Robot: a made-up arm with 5 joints.
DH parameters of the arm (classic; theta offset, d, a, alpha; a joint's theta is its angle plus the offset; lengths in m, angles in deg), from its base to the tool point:
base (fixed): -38 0 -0.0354 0
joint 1: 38 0.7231 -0.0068 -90
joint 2: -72.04 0 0.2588 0
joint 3: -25.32 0 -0.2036 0
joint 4: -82.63 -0.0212 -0.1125 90
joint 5: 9.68 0 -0.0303 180
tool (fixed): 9.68 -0.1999 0 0
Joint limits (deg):
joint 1: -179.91..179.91
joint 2: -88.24..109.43
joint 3: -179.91..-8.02
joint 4: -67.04..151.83
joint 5: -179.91..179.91
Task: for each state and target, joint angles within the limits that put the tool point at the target. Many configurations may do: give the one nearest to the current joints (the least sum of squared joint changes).
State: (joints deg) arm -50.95 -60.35 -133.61 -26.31 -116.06
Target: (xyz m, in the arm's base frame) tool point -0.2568 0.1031 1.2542
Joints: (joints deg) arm -17.71 -32.53 -128.97 -60.03 -116.34
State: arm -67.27 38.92 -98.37 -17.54 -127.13
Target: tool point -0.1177 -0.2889 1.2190
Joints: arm -107.14 12.85 -109.90 -56.57 -126.85
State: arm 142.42 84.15 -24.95 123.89 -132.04
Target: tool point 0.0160 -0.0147 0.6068
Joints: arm 145.01 84.88 -44.59 105.86 -130.86
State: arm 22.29 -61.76 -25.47 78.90 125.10
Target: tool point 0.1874 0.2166 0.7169
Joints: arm 50.84 -20.12 -40.29 53.72 121.74
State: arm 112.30 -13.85 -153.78 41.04 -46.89
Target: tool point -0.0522 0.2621 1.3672
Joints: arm 96.53 -8.17 -147.38 46.56 -46.16
